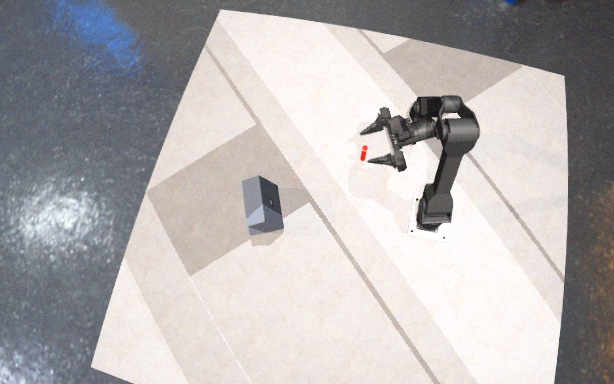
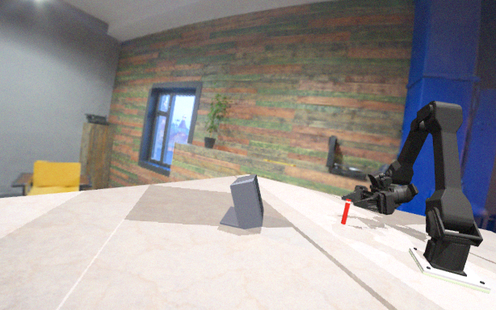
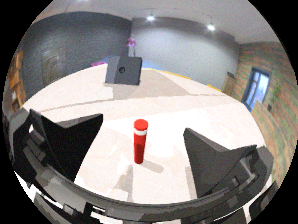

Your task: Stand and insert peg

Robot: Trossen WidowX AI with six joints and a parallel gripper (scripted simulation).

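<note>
The red peg lies 2 cm below my gripper tip. Round my gripper tip: grey sloped panel 24 cm ahead, 22 cm to the left, 2 cm below; panel foot 26 cm ahead, 23 cm to the left, 7 cm below.
</note>
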